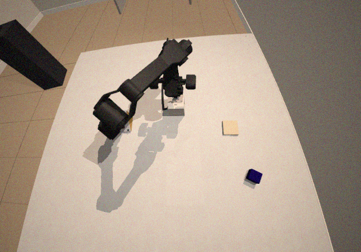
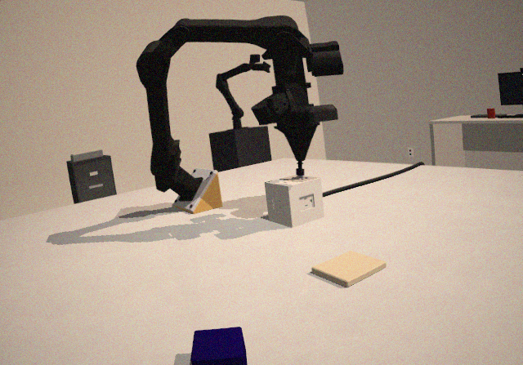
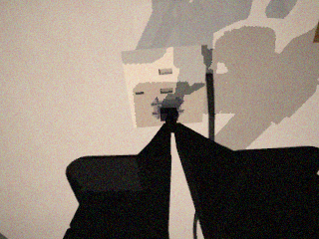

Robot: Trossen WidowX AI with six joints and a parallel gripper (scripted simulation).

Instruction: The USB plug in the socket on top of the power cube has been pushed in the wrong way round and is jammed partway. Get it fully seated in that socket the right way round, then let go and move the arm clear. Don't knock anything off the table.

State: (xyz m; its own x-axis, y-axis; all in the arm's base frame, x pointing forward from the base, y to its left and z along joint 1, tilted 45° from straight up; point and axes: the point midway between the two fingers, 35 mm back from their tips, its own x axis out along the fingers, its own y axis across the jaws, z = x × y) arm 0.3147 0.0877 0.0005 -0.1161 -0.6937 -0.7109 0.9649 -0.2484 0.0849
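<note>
Now: the USB socket 1 cm to the right of my gripper tip and 4 cm below it. Round my gripper tip: dark blue block 26 cm ahead, 40 cm to the right, 9 cm below; flat tan pad 23 cm ahead, 17 cm to the right, 10 cm below; dark USB plug 2 cm below.
</note>
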